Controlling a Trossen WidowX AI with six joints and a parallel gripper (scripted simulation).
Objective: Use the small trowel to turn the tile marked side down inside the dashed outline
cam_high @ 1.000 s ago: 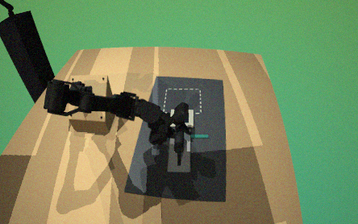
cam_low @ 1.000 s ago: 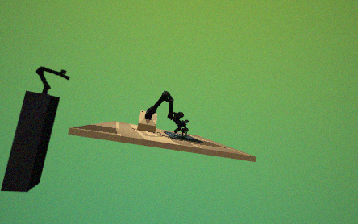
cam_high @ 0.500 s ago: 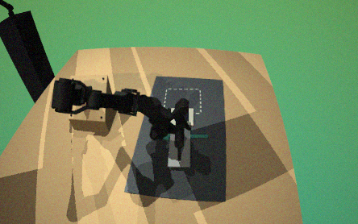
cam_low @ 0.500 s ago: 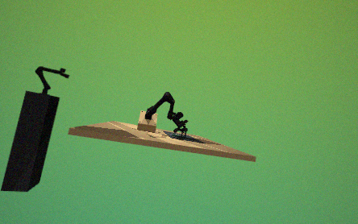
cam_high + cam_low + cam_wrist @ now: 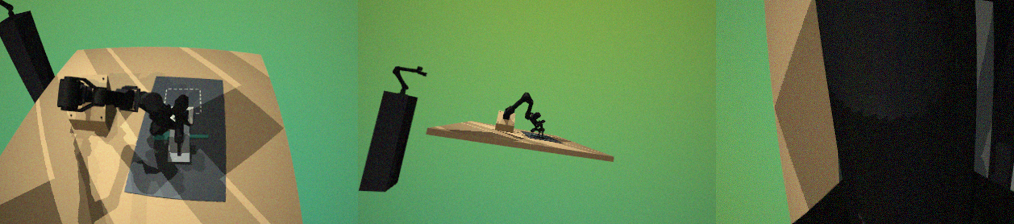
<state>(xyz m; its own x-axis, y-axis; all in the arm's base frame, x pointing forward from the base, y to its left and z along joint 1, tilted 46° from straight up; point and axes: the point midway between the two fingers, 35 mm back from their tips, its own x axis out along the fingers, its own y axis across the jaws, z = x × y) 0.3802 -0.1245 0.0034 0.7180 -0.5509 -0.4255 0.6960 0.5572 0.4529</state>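
Right now my gripper tip is 4 cm past the teal trowel and 5 cm above it. The rest, counted from my gripper tip: cream tile 2 cm behind, 11 cm to the left, 5 cm below; then dark grey mat 1 cm behind, 6 cm to the left, 7 cm below.
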